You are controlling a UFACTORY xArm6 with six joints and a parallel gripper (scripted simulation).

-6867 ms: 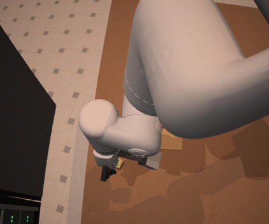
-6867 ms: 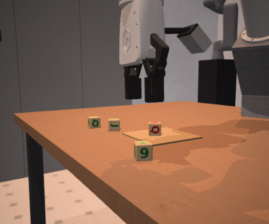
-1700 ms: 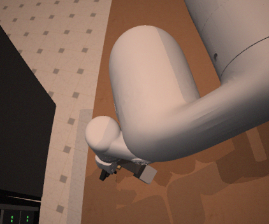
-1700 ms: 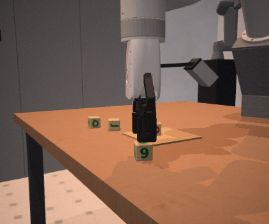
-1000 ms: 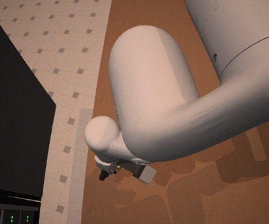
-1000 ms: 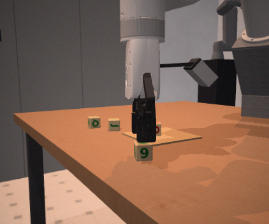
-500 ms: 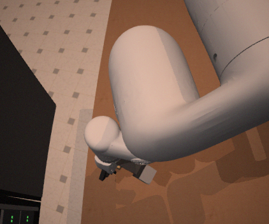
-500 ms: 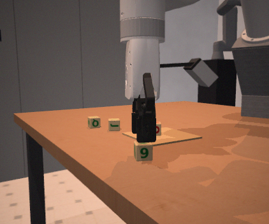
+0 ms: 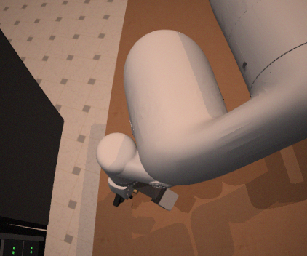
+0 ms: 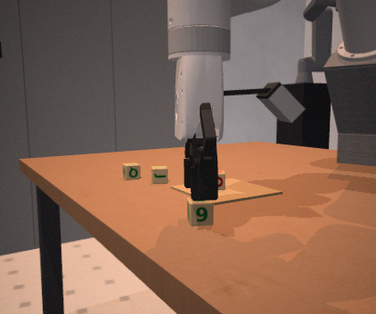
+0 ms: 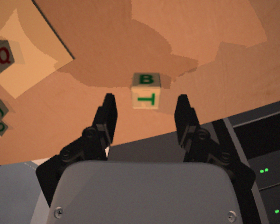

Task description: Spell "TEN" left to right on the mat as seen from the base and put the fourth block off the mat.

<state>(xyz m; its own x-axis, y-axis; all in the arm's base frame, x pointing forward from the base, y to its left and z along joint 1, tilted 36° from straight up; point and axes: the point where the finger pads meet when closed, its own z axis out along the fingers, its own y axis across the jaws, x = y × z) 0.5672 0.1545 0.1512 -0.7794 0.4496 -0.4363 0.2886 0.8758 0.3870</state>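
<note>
The T block lies 4 cm below my hand. Round my hand: tan mat 13 cm behind, 14 cm to the right, 5 cm below; X block 6 cm behind, 26 cm to the right, 4 cm below; E block 2 cm behind, 33 cm to the right, 4 cm below.
</note>
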